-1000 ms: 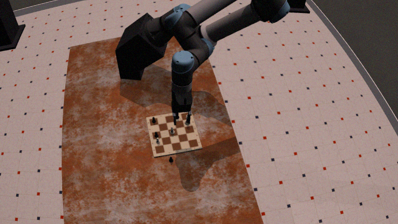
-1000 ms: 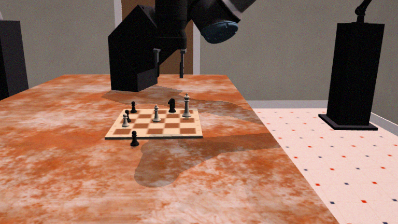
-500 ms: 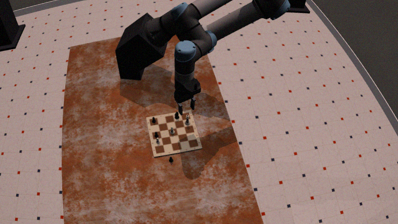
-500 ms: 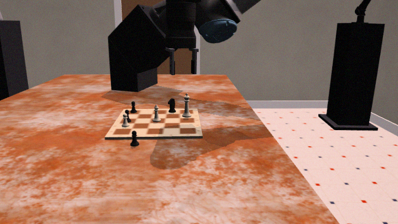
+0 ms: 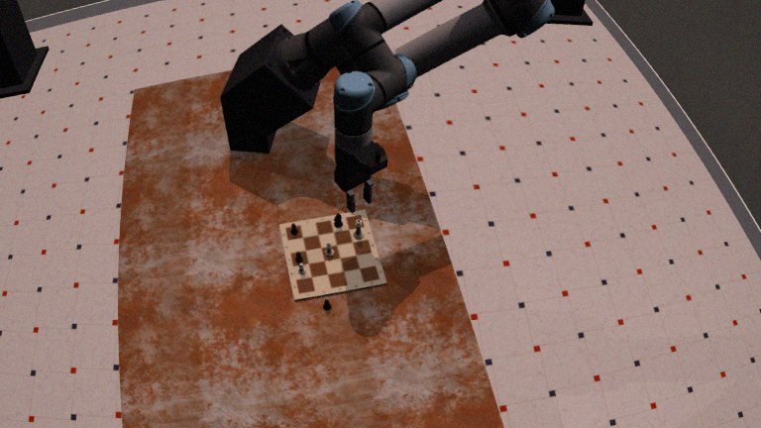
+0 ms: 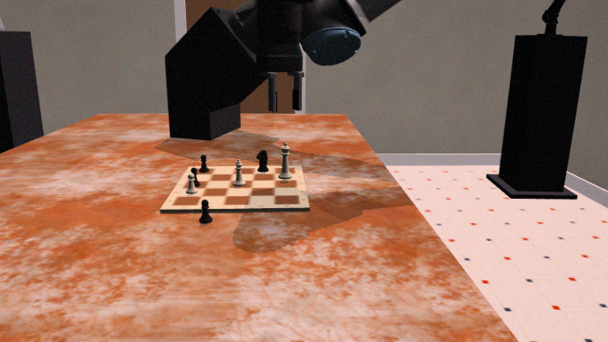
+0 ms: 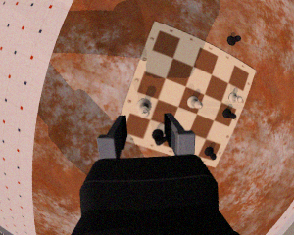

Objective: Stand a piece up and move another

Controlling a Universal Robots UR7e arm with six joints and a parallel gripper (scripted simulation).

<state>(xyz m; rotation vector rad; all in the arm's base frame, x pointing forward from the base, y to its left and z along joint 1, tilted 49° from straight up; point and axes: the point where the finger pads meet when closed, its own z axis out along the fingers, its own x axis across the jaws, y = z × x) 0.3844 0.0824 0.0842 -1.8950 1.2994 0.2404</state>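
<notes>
Right now the white queen is 110 mm below my hand. The rest, counted from my hand: black knight: 40 mm behind, 50 mm to the right, 120 mm below; chessboard: 40 mm ahead, 70 mm to the right, 140 mm below; white bishop: 40 mm ahead, 80 mm to the right, 120 mm below.
</notes>
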